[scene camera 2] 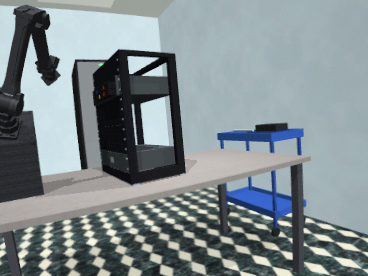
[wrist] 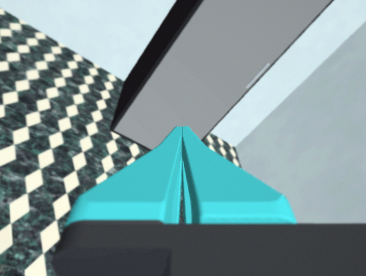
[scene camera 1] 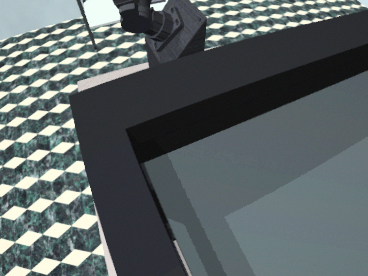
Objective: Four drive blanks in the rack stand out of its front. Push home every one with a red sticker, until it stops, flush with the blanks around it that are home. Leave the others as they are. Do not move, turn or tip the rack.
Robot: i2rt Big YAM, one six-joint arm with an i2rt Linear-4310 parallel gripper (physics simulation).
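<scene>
The black rack stands upright on the table; scene camera 1 sees its top frame from close up. In the scene camera 2 view its front faces left, with blanks standing out in the upper part. Small stickers show there: two red stickers, a blue sticker and a yellow sticker. How far each blank stands out cannot be told. My gripper has its cyan fingertips together, empty. In scene camera 2 the arm's end is raised left of the rack, apart from it. The rack does not show in the wrist view.
A tall grey cabinet stands behind the rack. The arm's dark pedestal is at the left of the table. A blue cart with a black box stands beyond the table at the right.
</scene>
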